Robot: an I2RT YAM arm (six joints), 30 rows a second.
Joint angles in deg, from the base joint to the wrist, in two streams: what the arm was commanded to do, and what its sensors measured. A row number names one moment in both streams.
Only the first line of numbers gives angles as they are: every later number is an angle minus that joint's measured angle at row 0.
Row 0, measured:
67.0 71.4 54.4 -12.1 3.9 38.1
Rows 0 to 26, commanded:
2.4 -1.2 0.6 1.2 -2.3 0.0
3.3 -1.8 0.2 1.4 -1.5 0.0
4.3 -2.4 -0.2 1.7 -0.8 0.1
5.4 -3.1 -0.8 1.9 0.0 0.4
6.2 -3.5 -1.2 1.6 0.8 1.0
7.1 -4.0 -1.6 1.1 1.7 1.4
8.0 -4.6 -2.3 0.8 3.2 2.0
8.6 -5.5 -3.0 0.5 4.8 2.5
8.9 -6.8 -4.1 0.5 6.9 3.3
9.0 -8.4 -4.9 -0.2 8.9 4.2
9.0 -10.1 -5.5 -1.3 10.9 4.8
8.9 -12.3 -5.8 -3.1 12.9 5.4
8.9 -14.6 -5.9 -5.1 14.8 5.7
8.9 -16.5 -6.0 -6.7 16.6 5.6
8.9 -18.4 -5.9 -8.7 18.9 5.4
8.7 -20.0 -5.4 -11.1 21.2 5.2
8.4 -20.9 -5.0 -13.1 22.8 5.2
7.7 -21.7 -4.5 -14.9 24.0 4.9
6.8 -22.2 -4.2 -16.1 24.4 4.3
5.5 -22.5 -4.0 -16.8 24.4 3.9
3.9 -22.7 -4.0 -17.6 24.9 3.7
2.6 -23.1 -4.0 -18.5 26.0 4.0
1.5 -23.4 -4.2 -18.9 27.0 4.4
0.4 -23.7 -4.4 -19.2 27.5 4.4
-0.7 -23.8 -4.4 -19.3 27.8 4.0
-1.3 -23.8 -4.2 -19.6 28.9 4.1
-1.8 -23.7 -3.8 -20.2 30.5 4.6
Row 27, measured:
-0.5 -23.2 -5.2 -16.5 24.9 4.4
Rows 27 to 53, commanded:
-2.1 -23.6 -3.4 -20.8 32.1 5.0
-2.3 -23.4 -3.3 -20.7 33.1 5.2
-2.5 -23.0 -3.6 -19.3 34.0 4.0
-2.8 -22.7 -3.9 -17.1 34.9 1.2
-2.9 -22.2 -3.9 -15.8 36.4 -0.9
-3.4 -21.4 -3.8 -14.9 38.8 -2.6
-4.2 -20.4 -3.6 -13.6 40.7 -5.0
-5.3 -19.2 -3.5 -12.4 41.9 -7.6
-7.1 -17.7 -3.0 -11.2 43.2 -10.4
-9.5 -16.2 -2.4 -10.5 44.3 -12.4
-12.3 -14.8 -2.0 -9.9 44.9 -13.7
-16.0 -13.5 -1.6 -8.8 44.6 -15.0
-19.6 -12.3 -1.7 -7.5 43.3 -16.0
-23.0 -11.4 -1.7 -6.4 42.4 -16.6
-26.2 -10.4 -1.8 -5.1 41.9 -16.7
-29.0 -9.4 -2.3 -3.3 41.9 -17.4
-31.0 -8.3 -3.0 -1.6 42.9 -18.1
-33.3 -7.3 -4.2 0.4 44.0 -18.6
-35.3 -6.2 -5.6 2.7 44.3 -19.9
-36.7 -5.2 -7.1 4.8 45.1 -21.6
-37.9 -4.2 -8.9 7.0 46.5 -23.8
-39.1 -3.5 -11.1 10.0 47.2 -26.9
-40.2 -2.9 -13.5 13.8 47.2 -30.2
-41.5 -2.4 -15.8 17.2 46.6 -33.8
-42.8 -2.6 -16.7 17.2 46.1 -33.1
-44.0 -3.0 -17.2 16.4 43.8 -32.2
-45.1 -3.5 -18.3 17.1 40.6 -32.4
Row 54, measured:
-42.9 -2.4 -16.7 10.9 43.3 -27.7
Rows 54 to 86, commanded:
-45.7 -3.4 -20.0 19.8 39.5 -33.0
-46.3 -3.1 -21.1 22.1 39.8 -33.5
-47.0 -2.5 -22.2 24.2 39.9 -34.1
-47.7 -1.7 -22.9 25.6 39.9 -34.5
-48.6 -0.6 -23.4 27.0 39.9 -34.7
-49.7 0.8 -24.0 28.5 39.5 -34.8
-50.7 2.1 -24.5 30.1 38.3 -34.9
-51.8 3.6 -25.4 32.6 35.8 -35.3
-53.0 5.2 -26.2 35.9 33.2 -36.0
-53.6 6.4 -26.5 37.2 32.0 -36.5
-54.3 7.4 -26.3 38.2 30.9 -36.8
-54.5 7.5 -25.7 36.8 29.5 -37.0
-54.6 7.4 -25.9 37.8 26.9 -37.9
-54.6 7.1 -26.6 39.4 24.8 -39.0
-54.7 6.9 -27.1 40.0 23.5 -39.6
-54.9 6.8 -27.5 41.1 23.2 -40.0
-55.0 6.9 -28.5 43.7 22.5 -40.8
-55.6 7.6 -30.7 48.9 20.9 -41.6
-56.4 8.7 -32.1 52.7 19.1 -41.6
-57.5 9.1 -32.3 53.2 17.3 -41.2
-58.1 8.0 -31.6 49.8 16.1 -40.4
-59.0 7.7 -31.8 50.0 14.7 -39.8
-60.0 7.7 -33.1 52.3 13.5 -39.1
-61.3 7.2 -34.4 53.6 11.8 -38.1
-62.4 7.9 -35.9 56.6 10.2 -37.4
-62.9 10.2 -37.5 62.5 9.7 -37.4
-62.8 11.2 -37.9 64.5 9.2 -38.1
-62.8 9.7 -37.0 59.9 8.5 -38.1
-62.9 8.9 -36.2 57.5 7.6 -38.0
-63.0 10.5 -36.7 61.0 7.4 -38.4
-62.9 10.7 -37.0 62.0 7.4 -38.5
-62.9 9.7 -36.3 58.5 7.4 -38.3
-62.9 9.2 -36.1 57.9 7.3 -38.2
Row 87, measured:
-62.8 9.9 -36.6 56.6 10.0 -38.1
